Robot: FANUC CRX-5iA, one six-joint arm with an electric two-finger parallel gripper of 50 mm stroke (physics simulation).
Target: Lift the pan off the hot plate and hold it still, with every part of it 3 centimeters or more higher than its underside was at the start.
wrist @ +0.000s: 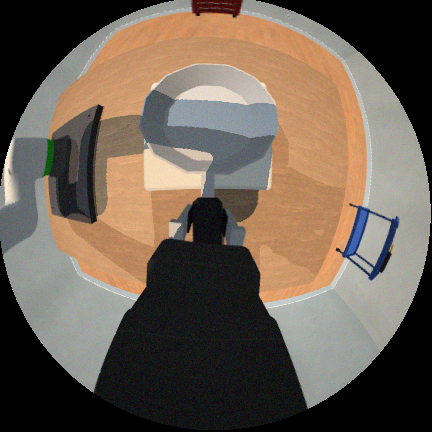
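The pale grey round pan [215, 112] is above the cream square hot plate [170, 177], covering most of it from above. The hot plate's near edge and near corners show below the pan. The pan's handle runs toward the camera and ends in a black grip. My gripper [207, 214] is shut on this black grip, with one finger against each side. A shadow shows on the table just right of the pan. The view from above hides the pan's underside, so I cannot tell how large any gap to the hot plate is.
The wooden table [310, 210] lies all around. At the left stands a dark plate-like base [75, 165] with a grey arm part and a green ring. A blue cart [356, 231] stands beyond the right table edge. A dark red object [216, 7] is beyond the far edge.
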